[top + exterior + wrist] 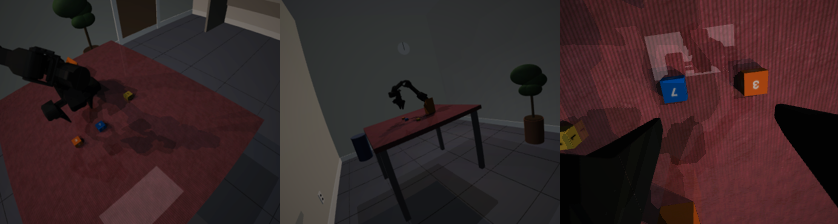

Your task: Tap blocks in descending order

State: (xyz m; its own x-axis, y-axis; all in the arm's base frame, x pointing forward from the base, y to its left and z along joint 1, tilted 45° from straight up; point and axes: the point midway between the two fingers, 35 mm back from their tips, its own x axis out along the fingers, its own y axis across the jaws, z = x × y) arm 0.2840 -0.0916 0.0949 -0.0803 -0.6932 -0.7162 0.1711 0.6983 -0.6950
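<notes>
My gripper tip is now 50 mm to the right of the blue block and 120 mm above it. Round my gripper tip: orange block: 20 mm behind, 60 mm to the right, 120 mm below; yellow block: 20 mm behind, 240 mm to the left, 120 mm below.
</notes>
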